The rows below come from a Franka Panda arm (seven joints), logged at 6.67 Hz.
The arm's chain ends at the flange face. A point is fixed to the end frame.
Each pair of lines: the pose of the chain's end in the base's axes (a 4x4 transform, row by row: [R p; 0 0 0 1], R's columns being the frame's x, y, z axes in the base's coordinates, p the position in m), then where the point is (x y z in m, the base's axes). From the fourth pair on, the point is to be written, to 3 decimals.
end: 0.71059, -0.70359, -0.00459, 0.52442; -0.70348, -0.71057, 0.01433, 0.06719; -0.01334, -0.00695, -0.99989, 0.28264; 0, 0, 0, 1
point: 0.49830 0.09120 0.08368
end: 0.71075, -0.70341, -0.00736, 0.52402; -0.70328, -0.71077, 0.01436, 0.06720; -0.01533, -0.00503, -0.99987, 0.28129; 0, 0, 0, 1
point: 0.49734 0.09121 0.08241
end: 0.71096, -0.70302, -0.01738, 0.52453; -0.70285, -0.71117, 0.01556, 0.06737; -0.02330, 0.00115, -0.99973, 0.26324; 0, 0, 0, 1
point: 0.49585 0.09161 0.06466
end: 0.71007, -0.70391, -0.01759, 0.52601; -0.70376, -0.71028, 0.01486, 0.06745; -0.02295, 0.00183, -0.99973, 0.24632; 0, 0, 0, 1
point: 0.497 0.092 0.048
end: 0.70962, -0.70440, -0.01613, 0.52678; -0.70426, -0.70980, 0.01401, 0.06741; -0.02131, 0.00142, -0.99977, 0.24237; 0, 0, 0, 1
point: 0.498 0.091 0.044
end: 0.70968, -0.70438, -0.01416, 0.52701; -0.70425, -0.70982, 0.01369, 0.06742; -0.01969, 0.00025, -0.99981, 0.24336; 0, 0, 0, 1
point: 0.499 0.091 0.045
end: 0.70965, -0.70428, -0.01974, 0.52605; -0.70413, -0.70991, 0.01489, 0.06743; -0.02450, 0.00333, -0.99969, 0.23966; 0, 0, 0, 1
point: 0.497 0.092 0.041
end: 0.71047, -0.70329, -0.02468, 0.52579; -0.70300, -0.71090, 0.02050, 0.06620; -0.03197, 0.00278, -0.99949, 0.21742; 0, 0, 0, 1
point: 0.496 0.091 0.019
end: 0.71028, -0.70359, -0.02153, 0.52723; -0.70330, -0.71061, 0.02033, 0.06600; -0.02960, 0.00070, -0.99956, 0.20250; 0, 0, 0, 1
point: 0.498 0.091 0.004
